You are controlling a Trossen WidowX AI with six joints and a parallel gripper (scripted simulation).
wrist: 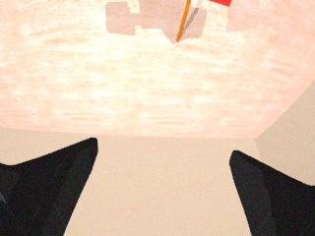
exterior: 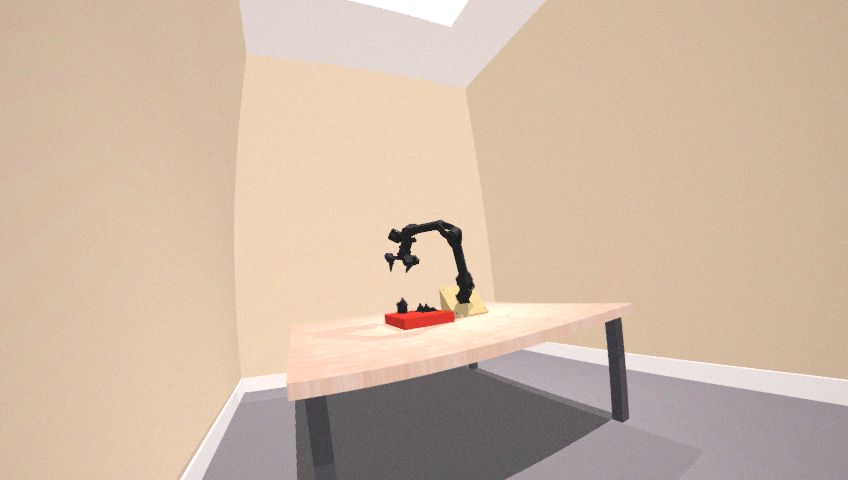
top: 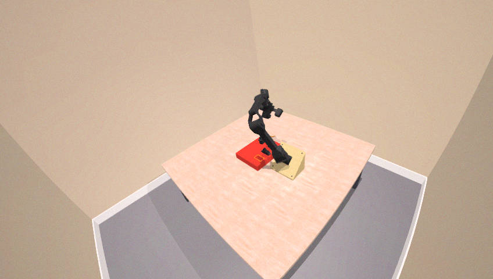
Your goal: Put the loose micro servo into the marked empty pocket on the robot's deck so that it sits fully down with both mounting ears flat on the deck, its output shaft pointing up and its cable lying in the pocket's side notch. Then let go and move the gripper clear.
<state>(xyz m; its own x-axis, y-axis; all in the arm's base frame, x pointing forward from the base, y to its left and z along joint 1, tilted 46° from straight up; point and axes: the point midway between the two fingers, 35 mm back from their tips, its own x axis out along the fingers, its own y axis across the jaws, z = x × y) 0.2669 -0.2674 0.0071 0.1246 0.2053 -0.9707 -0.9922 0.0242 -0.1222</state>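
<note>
The red deck lies 4 cm ahead of my gripper tip, 20 cm to the left of it and 24 cm below it.
</note>
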